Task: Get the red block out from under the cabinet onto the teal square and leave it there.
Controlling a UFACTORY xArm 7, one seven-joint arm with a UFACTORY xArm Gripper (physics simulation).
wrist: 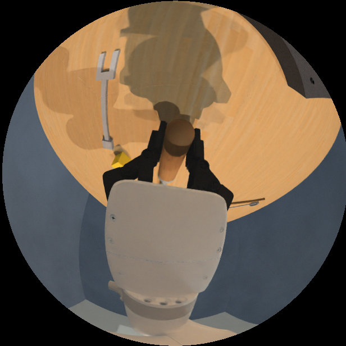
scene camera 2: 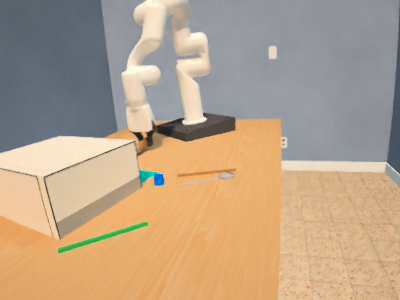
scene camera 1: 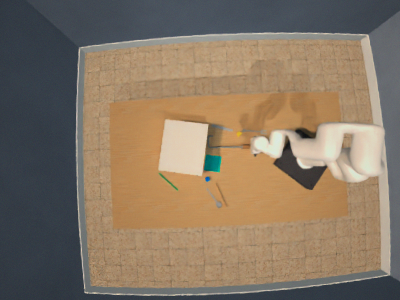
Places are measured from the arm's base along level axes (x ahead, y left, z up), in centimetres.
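Pixels of known places: gripper, between the fingertips: [scene camera 2: 146, 145]; arm's base, origin of its link: [scene camera 2: 194, 121] [scene camera 1: 305, 159].
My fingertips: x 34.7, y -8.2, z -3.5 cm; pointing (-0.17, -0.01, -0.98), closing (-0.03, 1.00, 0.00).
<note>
For each thing: its top centre in the pictures, then the offset to it from my fingertips. "pt": a spot on its surface instead.
- brown wooden handle, centre of its top: [scene camera 2: 141, 140] [scene camera 1: 249, 146] dx +3.7, dy +0.1, dz +3.4 cm
- tool's dark rod, a spot on its surface: [scene camera 1: 225, 147] pt dx +19.1, dy +0.8, dz +0.2 cm
- white cabinet, centre of its top: [scene camera 2: 53, 150] [scene camera 1: 183, 147] dx +46.2, dy +1.6, dz +11.6 cm
- dark bent piece, a spot on its surface: [scene camera 1: 208, 139] pt dx +30.6, dy -4.7, dz -0.9 cm
- teal square, a spot on its surface: [scene camera 2: 146, 174] pt dx +25.2, dy +14.7, dz -1.9 cm
- yellow block, centre of its top: [scene camera 1: 239, 133] dx +9.8, dy -8.7, dz +0.6 cm
- blue block, centre of its top: [scene camera 2: 158, 175] [scene camera 1: 207, 179] dx +31.0, dy +22.3, dz +0.6 cm
- brown stick, centre of its top: [scene camera 2: 206, 171] [scene camera 1: 221, 195] dx +21.4, dy +33.1, dz -1.2 cm
- grey spoon, a spot on its surface: [scene camera 2: 226, 176] [scene camera 1: 219, 204] pt dx +22.6, dy +39.5, dz -1.9 cm
- green stick, centre of its top: [scene camera 2: 104, 235] [scene camera 1: 168, 181] dx +57.8, dy +24.6, dz -1.2 cm
My gripper [scene camera 2: 145, 141] [wrist: 177, 131] is shut on the brown wooden handle [scene camera 1: 246, 146] [scene camera 2: 141, 145] [wrist: 172, 162] of a long thin tool. The tool's dark rod [scene camera 1: 225, 147] reaches left to the right edge of the white cabinet [scene camera 1: 183, 147] [scene camera 2: 90, 175] in the overhead view. A dark bent piece [scene camera 1: 210, 139] shows beside the rod at that edge. The teal square [scene camera 1: 213, 163] [scene camera 2: 146, 174] lies against the same side of the cabinet, apart from my gripper. The red block does not show in any view.
A yellow block [scene camera 1: 239, 134] [wrist: 120, 160] lies near a grey forked tool [wrist: 104, 105]. A blue block [scene camera 1: 207, 179] [scene camera 2: 159, 179] is near the teal square. A brown stick [scene camera 1: 221, 195] [scene camera 2: 207, 172], a grey spoon [scene camera 1: 218, 204] [scene camera 2: 226, 176] and a green stick [scene camera 1: 168, 182] [scene camera 2: 103, 237] lie on the table.
</note>
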